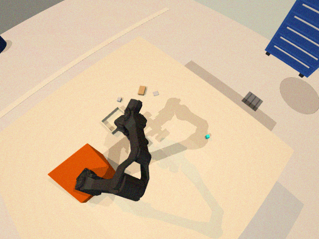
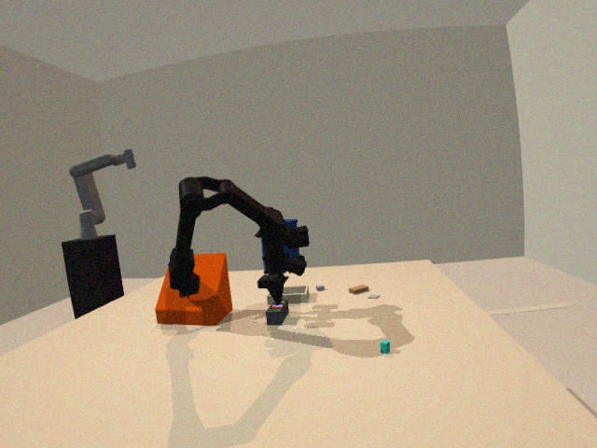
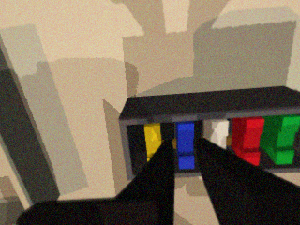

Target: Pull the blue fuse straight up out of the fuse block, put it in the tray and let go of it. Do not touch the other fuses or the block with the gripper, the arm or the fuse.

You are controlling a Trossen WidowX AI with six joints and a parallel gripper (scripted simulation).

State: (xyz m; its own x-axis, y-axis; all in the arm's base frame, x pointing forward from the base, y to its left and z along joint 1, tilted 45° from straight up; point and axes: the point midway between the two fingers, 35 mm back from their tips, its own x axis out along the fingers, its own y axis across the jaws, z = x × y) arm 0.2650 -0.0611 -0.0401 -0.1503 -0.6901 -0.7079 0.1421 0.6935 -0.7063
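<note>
The blue fuse lies 2 cm below my gripper tip. From my gripper tip the other things lie so: brown block 26 cm ahead, 18 cm to the left, 3 cm below; teal cube 25 cm ahead, 29 cm to the right, 3 cm below; grey piece 30 cm ahead, 10 cm to the left, 4 cm below.
</note>
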